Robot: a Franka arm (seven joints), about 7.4 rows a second.
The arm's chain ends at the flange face. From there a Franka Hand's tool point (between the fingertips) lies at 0.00 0.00 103.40 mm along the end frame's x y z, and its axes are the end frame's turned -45 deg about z.
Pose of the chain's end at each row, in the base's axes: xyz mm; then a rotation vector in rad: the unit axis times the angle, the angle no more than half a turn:
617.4 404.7 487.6 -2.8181 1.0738 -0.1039
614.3 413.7 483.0 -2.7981 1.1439 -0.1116
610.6 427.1 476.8 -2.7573 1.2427 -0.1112
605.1 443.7 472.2 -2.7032 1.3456 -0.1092
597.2 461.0 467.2 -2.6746 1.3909 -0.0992
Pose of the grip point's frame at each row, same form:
628.6 414.1 385.2 -3.0474 -0.0873 -0.1695
625.9 422.0 380.6 -3.0572 -0.0141 -0.1726
622.4 434.8 374.4 -3.0571 0.0940 -0.1714
617.3 451.5 369.8 -3.0462 0.2110 -0.1723
609.2 469.3 364.8 -3.0350 0.2643 -0.1658

